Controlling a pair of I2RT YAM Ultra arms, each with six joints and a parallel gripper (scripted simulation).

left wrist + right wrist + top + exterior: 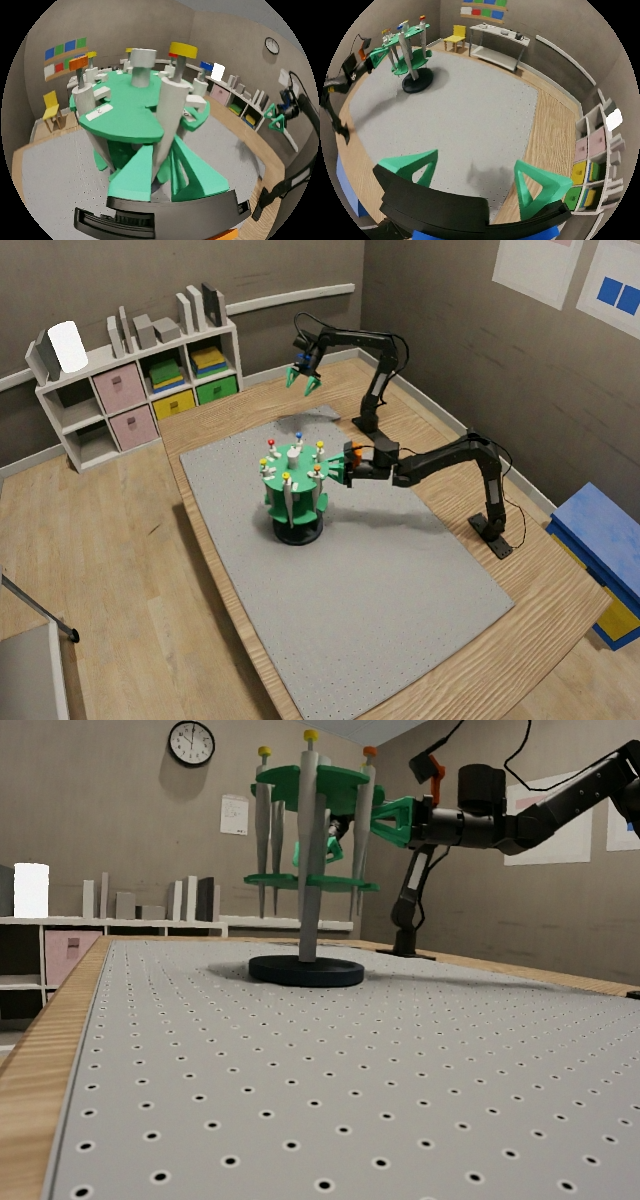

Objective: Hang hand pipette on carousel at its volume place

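My left gripper is now 20 mm above the hand pipette and 10 mm to the left of it.
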